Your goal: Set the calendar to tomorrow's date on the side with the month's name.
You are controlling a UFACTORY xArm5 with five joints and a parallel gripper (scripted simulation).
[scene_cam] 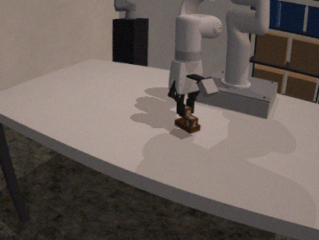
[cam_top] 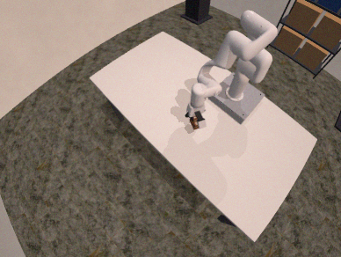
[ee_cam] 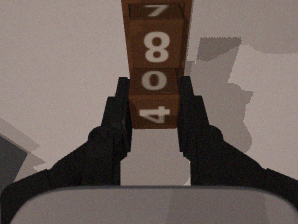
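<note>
The tray is 1 cm ahead of my hand, 2 cm to the left of it and 5 cm below it. Also, from my hand: brown wooden cube 1 cm below.
</note>
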